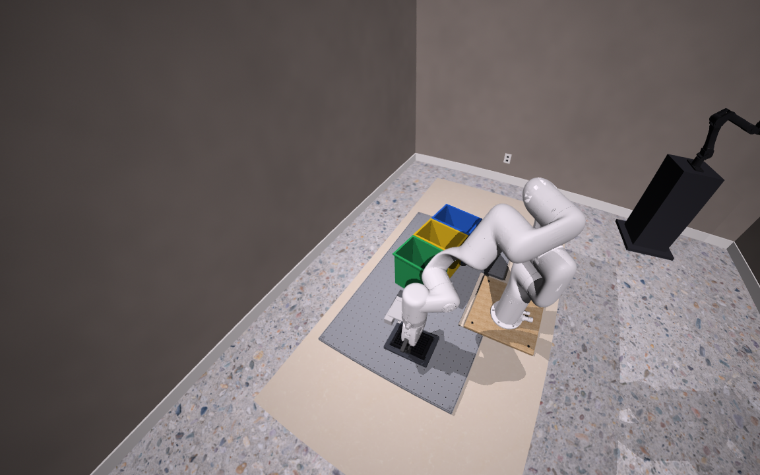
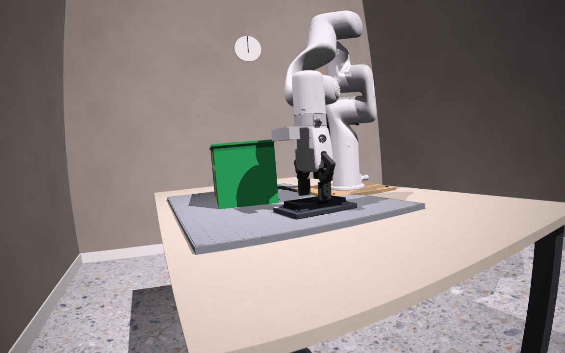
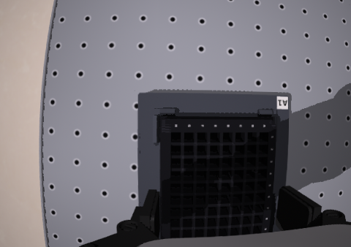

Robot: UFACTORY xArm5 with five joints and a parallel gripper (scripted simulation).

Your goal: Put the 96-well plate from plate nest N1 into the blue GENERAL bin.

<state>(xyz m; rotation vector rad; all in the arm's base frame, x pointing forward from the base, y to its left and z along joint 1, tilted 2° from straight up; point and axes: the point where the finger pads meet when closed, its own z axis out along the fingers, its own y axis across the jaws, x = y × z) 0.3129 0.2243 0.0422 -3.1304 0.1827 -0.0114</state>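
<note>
My gripper is now 20 mm above the black 96-well plate. Round my hand: green bin 270 mm to the right, 50 mm ahead, 50 mm above; then yellow bin 390 mm to the right, 50 mm above, 10 mm ahead; then dark plate nest 40 mm below.
</note>
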